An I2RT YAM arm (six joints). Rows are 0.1 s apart.
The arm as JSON. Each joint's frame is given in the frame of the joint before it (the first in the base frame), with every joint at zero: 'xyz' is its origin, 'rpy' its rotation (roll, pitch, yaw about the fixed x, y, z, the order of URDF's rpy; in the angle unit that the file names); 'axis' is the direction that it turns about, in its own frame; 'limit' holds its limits. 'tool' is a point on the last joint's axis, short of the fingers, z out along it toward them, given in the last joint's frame.
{
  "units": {
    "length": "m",
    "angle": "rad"
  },
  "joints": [
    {
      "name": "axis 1",
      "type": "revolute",
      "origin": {
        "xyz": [
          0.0,
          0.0,
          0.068
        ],
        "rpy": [
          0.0,
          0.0,
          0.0
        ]
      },
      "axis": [
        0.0,
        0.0,
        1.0
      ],
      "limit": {
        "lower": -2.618,
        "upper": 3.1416
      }
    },
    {
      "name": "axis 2",
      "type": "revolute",
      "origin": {
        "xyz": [
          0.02,
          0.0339,
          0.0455
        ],
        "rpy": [
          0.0,
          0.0,
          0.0
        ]
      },
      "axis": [
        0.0,
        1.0,
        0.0
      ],
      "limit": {
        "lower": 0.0,
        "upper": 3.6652
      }
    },
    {
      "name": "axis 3",
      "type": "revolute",
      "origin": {
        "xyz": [
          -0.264,
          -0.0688,
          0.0
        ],
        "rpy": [
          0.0,
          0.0,
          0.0
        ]
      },
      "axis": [
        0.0,
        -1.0,
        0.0
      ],
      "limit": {
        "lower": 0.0,
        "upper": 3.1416
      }
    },
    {
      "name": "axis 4",
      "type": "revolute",
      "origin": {
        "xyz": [
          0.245,
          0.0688,
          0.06
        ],
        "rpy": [
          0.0,
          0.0,
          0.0
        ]
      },
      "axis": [
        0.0,
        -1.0,
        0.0
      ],
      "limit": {
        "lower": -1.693,
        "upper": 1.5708
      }
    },
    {
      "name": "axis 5",
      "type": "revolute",
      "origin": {
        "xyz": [
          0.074,
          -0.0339,
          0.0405
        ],
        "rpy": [
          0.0,
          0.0,
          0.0
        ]
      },
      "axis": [
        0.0,
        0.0,
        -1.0
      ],
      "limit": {
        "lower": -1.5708,
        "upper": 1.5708
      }
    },
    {
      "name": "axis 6",
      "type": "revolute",
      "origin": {
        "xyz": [
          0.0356,
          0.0,
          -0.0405
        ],
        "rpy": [
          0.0,
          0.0,
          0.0
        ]
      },
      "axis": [
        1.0,
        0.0,
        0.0
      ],
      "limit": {
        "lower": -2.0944,
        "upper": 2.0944
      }
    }
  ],
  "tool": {
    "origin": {
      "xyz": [
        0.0,
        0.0,
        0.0
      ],
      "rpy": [
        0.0,
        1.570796,
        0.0
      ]
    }
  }
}
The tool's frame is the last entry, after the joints.
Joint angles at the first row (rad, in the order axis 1, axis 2, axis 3, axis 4, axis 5, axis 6):
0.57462, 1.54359, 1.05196, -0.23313, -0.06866, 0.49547
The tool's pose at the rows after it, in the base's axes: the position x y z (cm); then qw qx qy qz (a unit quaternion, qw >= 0):
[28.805 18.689 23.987 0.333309 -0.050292 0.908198 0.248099]
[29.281 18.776 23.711 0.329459 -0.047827 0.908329 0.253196]
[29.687 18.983 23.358 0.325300 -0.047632 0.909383 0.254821]
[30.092 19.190 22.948 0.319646 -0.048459 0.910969 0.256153]
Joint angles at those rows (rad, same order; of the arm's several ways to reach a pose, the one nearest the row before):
0.56539, 1.56087, 1.05749, -0.21460, -0.09800, 0.49930
0.55869, 1.58111, 1.06669, -0.20489, -0.11257, 0.50457
0.55680, 1.60320, 1.07663, -0.19863, -0.12021, 0.50628
0.55479, 1.62654, 1.08708, -0.19481, -0.12970, 0.50621

